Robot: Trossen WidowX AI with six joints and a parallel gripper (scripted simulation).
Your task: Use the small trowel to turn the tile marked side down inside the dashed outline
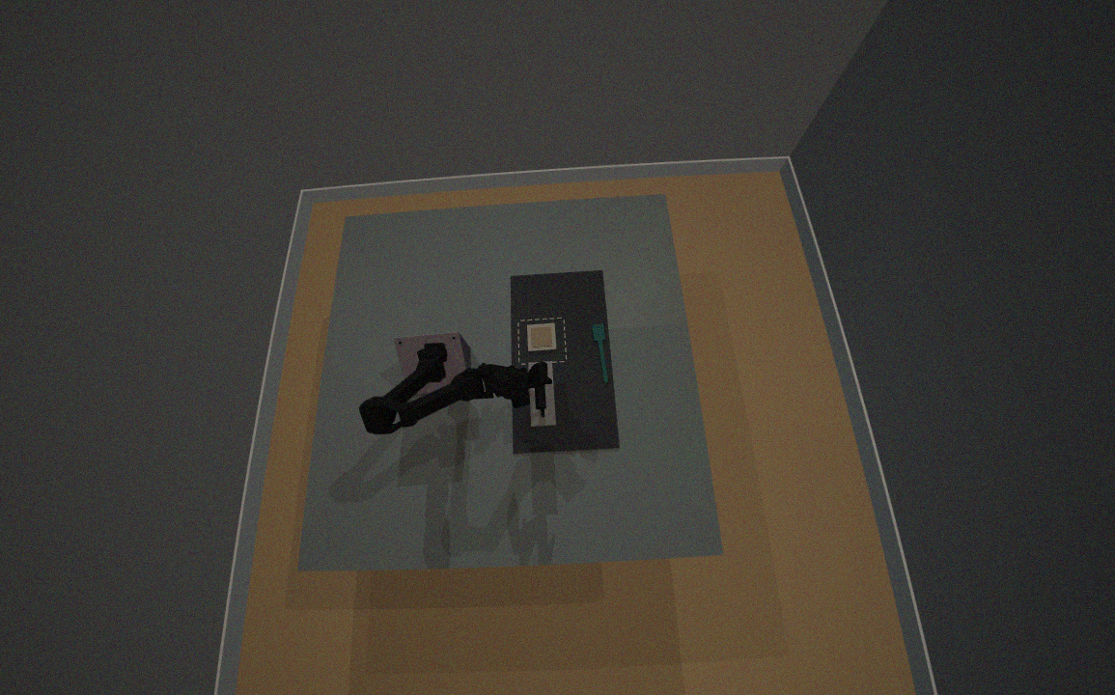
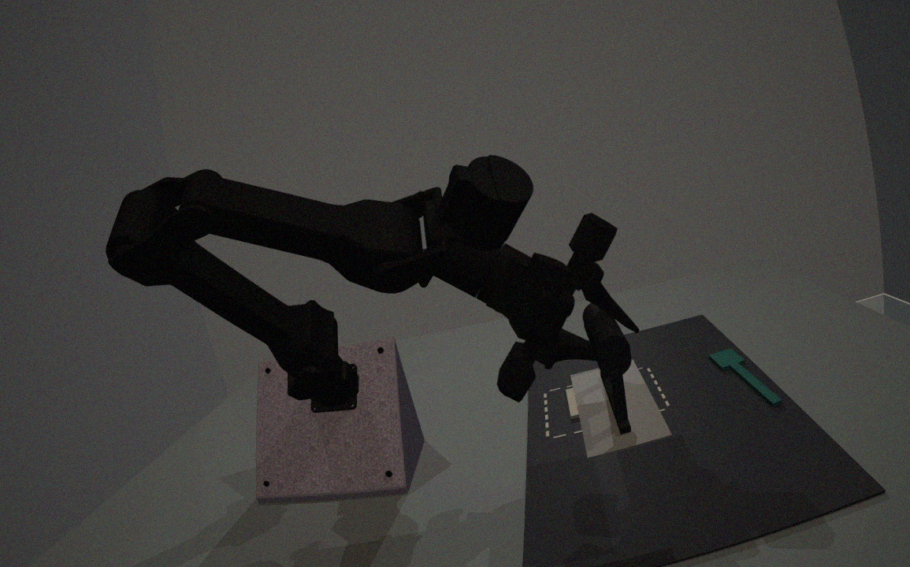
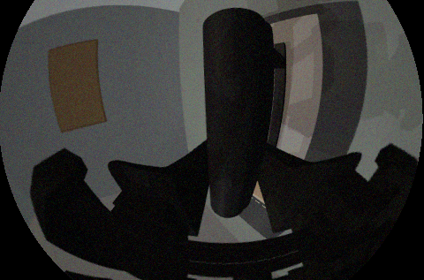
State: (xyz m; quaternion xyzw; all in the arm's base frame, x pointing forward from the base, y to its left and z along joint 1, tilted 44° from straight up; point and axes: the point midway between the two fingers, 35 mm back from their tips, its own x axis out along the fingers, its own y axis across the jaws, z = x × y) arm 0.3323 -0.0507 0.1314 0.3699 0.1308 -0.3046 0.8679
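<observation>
My gripper tip is 20 mm past the tile, 200 mm to the right of it and 130 mm above it. Round my gripper tip: dark mat 40 mm ahead, 130 mm to the left, 160 mm below; then teal t-shaped piece 180 mm ahead, 150 mm to the left, 130 mm below; then trowel 20 mm behind, 10 mm below.
</observation>
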